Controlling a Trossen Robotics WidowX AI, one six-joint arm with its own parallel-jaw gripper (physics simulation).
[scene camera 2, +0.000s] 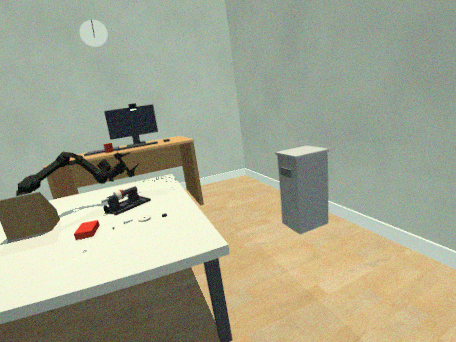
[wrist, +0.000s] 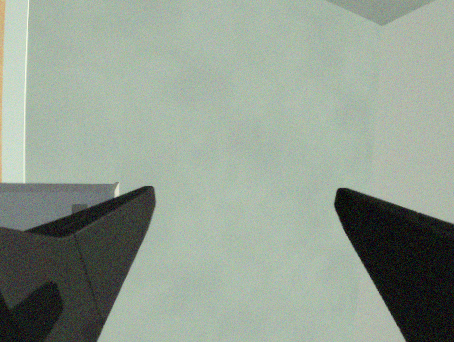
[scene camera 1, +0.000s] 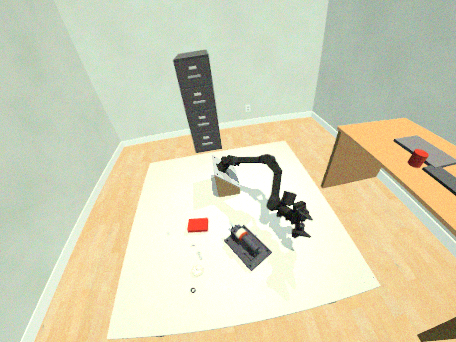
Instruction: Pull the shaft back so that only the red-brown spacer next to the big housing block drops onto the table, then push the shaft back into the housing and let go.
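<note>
A dark fixture stands on the table, with a dark housing block on it. A pale ring-like part sits in line with the block, and a narrow red-brown band shows between the pale part and the block. The shaft is too small to tell apart from the dark parts. My gripper is open and empty. It is raised above the table, beyond the fixture in the scene camera 2 view and apart from it. The fixture does not show in the wrist view.
A red box, a pale disc, a small black ring and a small screw-like part lie on the table. A brown block stands by the arm's base.
</note>
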